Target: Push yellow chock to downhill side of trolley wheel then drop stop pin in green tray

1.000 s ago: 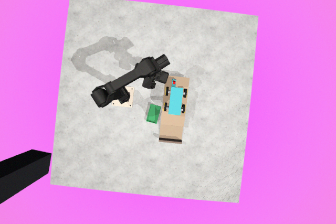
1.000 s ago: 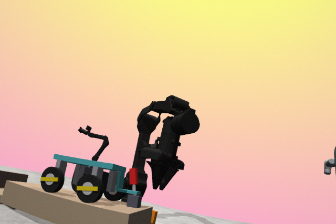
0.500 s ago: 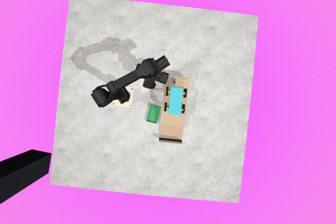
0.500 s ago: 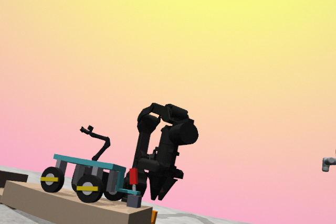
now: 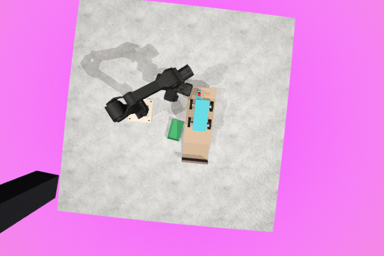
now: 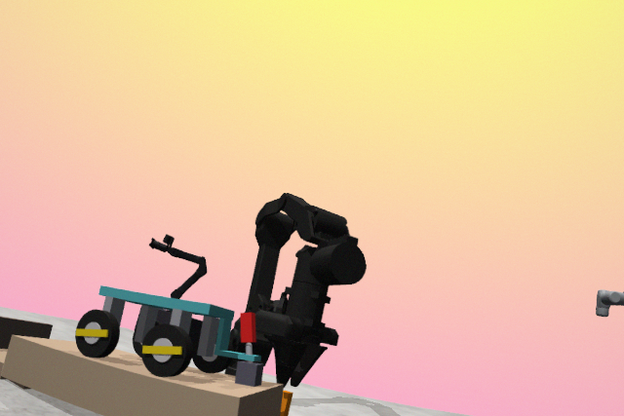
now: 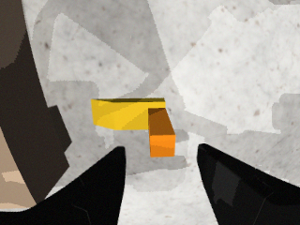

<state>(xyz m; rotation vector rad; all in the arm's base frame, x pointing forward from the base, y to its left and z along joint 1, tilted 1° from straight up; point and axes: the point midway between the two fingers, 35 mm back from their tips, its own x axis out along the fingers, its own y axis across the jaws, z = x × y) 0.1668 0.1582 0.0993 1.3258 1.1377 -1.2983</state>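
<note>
Right now my gripper tip is 2 cm short of the yellow chock and 5 cm above it. Round my gripper tip: red-headed stop pin 13 cm ahead, 1 cm to the right, 5 cm above; then tan ramp 16 cm ahead, 13 cm to the right, 3 cm below; then trolley 16 cm ahead, 12 cm to the right, 4 cm above.
</note>
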